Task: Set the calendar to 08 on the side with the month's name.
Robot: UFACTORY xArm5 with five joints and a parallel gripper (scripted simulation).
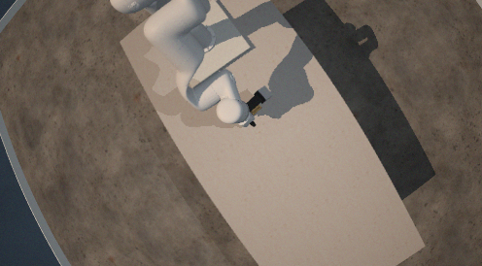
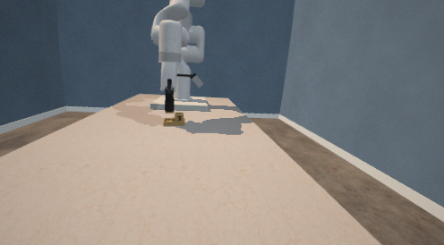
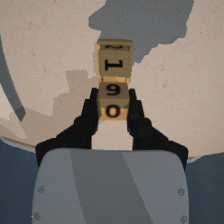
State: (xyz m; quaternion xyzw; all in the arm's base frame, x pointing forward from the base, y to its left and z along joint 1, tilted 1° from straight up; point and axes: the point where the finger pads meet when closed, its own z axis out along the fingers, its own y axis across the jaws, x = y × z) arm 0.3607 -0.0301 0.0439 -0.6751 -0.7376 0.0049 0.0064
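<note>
My gripper is now 7 cm above the wooden calendar tray and 2 cm to the right of it.
</note>
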